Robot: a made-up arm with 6 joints. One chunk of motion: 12 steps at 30 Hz.
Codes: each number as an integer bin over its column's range. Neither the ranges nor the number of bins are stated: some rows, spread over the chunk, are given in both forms.
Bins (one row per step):
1: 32 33 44 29 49 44
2: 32 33 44 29 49 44
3: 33 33 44 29 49 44
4: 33 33 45 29 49 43
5: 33 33 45 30 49 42
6: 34 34 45 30 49 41
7: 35 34 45 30 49 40
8: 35 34 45 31 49 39
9: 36 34 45 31 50 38
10: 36 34 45 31 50 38
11: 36 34 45 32 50 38
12: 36 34 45 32 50 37
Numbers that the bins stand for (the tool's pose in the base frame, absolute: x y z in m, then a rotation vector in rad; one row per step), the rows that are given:
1: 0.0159 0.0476 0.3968 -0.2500 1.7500 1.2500
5: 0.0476 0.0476 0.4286 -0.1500 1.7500 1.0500
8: 0.1111 0.0794 0.4286 -0.0500 1.7500 0.7500
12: 0.1429 0.0794 0.4286 0.0500 1.8500 0.5500
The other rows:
2: 0.0159 0.0476 0.3968 -0.2500 1.7500 1.2500
3: 0.0476 0.0476 0.3968 -0.2500 1.7500 1.2500
4: 0.0476 0.0476 0.4286 -0.2500 1.7500 1.1500
6: 0.0794 0.0794 0.4286 -0.1500 1.7500 0.9500
7: 0.1111 0.0794 0.4286 -0.1500 1.7500 0.8500
9: 0.1429 0.0794 0.4286 -0.0500 1.8500 0.6500
10: 0.1429 0.0794 0.4286 -0.0500 1.8500 0.6500
11: 0.1429 0.0794 0.4286 0.0500 1.8500 0.6500

